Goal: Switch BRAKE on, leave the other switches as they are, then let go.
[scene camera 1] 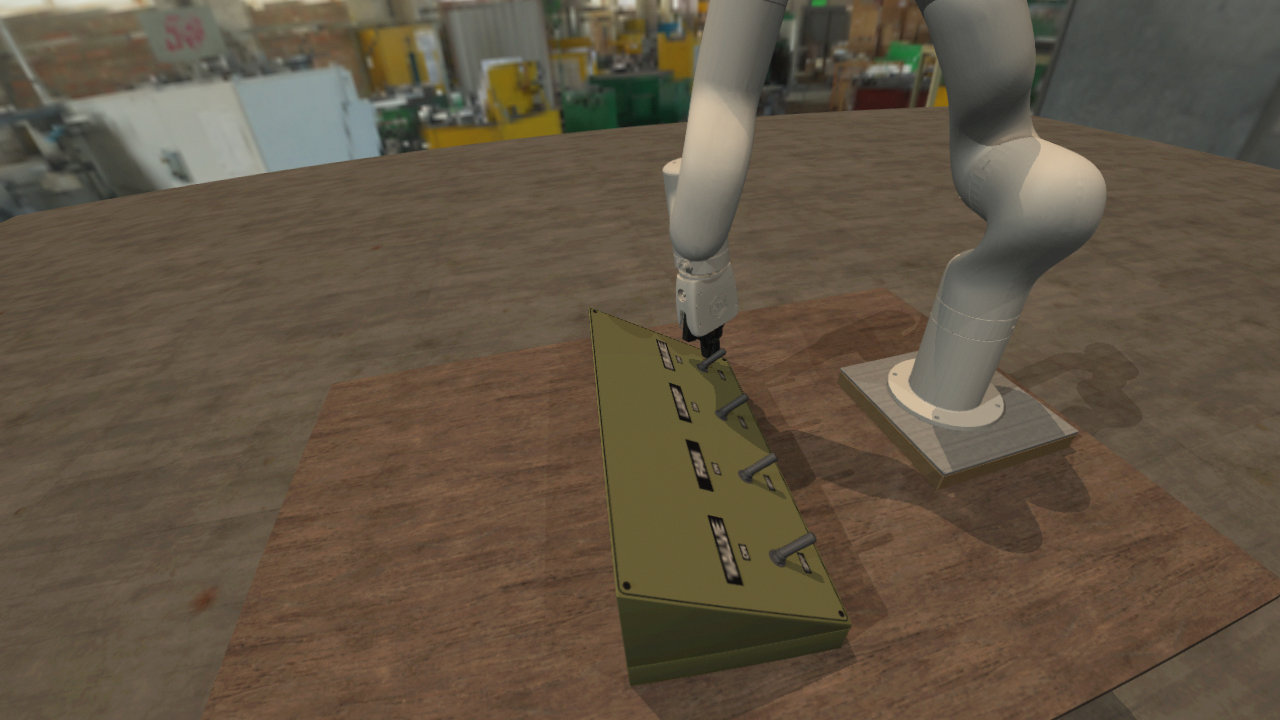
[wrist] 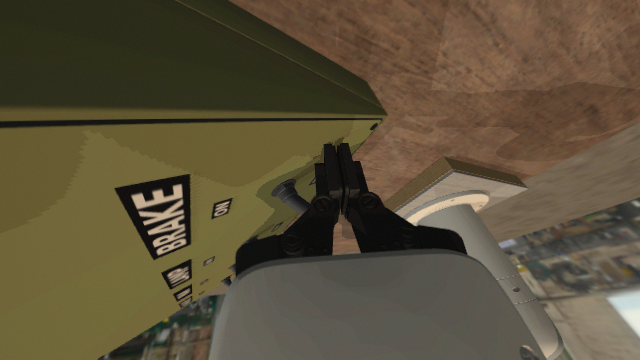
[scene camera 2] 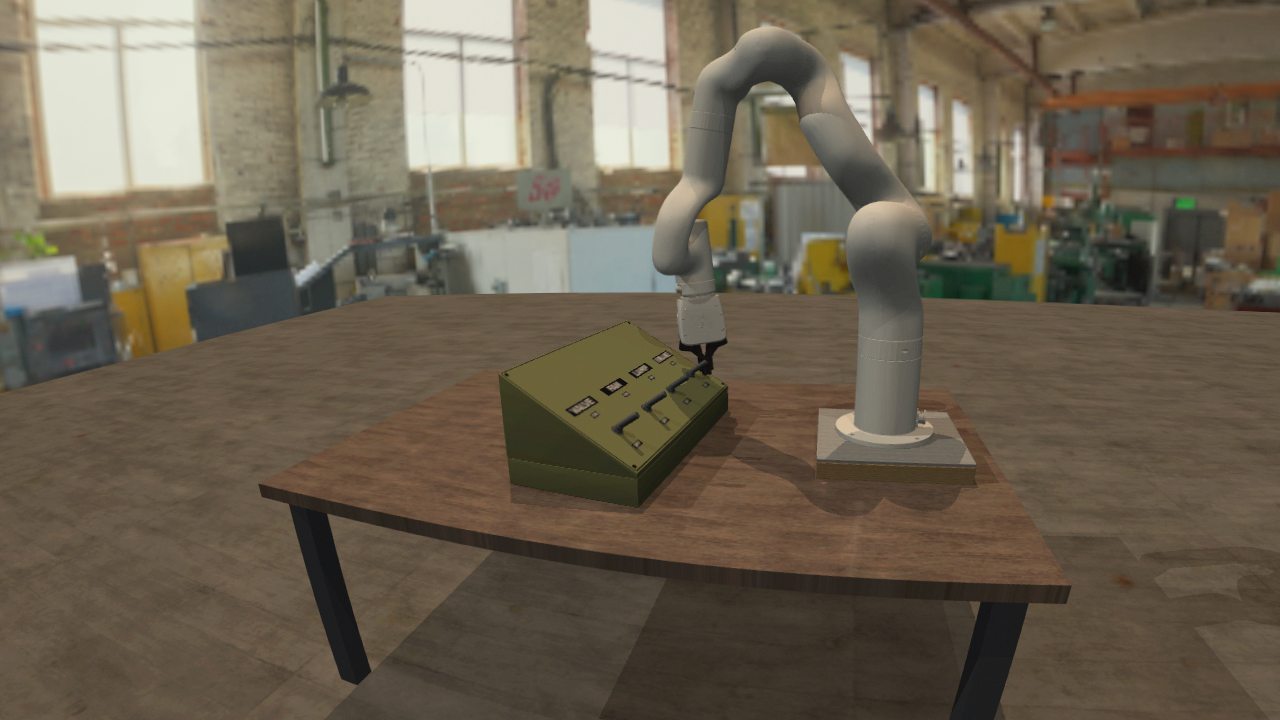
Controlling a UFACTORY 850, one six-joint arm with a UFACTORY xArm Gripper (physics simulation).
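The green sloped switch panel (scene camera 1: 644, 465) (scene camera 2: 572, 368) (wrist: 60, 280) carries several grey levers. The BRAKE lever (scene camera 1: 710, 361) (scene camera 2: 695, 368) (wrist: 292, 196) is at its far end, beside the BRAKE label (scene camera 1: 664, 355) (scene camera 2: 662, 357) (wrist: 165, 215), and leans to the OFF side. The LAMP lever (scene camera 1: 732, 407) (scene camera 2: 677, 385), the FAN lever (scene camera 1: 757, 468) (scene camera 2: 653, 402) and the VALVE lever (scene camera 1: 793, 548) (scene camera 2: 624, 423) lean the same way. My gripper (scene camera 1: 712, 351) (scene camera 2: 708, 368) (wrist: 334, 158) is shut and empty, its fingertips low over the panel's lower edge, right beside the BRAKE lever. Whether they touch it is unclear; its free end is hidden in the wrist view.
The panel stands on a brown wooden table (scene camera 1: 420, 501) (scene camera 2: 402, 447). The arm's base plate (scene camera 1: 948, 452) (scene camera 2: 895, 470) (wrist: 440, 175) stands on the table off the panel's low, lever side. The neighbouring LAMP lever is the closest other switch to the gripper.
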